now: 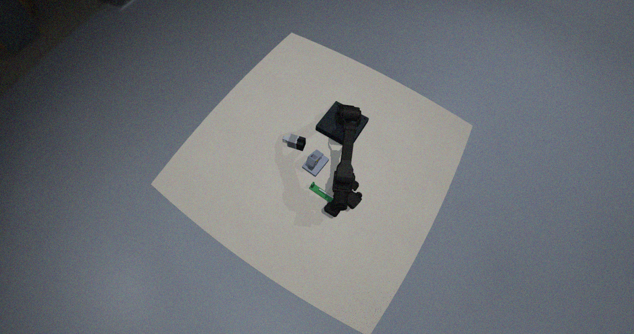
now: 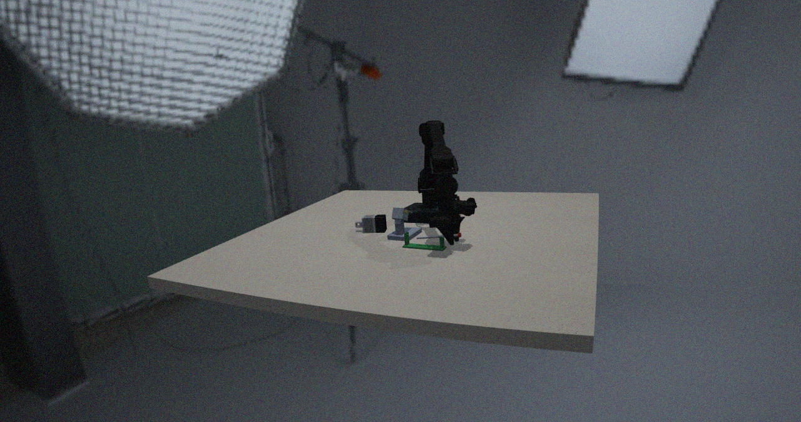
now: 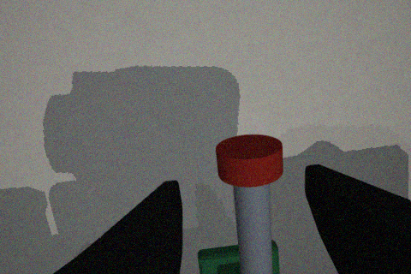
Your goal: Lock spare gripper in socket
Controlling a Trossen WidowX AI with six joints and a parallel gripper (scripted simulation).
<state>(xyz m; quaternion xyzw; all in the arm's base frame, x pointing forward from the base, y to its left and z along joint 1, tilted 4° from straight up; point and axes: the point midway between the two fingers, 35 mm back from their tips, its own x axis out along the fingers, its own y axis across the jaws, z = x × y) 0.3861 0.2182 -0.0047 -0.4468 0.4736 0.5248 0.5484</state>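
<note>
Right now my gripper tip is 1 cm past the green rack and 10 cm to the left of it. Also, from my gripper tip: grey mount: 11 cm behind, 22 cm to the right, 3 cm above; then spare gripper: 15 cm behind, 37 cm to the right.
</note>
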